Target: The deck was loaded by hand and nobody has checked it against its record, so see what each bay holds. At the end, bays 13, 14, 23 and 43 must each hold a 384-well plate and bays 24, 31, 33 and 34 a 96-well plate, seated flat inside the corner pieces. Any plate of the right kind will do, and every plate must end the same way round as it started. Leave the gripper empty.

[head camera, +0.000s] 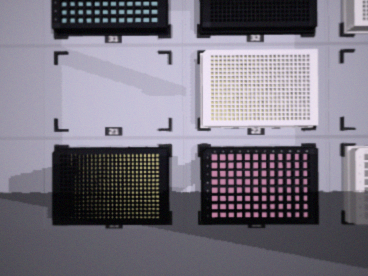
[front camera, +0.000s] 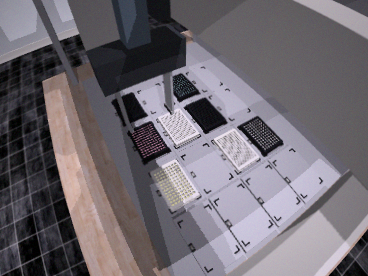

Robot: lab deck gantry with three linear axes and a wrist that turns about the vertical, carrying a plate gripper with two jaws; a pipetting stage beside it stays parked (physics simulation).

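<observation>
My gripper is open and empty, its jaws hanging above the back left bays. Black 384-well plates sit in bay 11 and bay 32. White 384-well plates sit in bay 22 and bay 33. The 96-well plates are a black one with pink wells in bay 12, a white one with yellow wells in bay 13, a black one with cyan wells in bay 31, and a black one with pale wells in bay 43.
Bay 21's label shows between corner pieces with no plate. Bay 23 holds no plate, nor do the bays of column 4 along the front. A wooden edge runs along the deck's left. Shadows cross the lower head view.
</observation>
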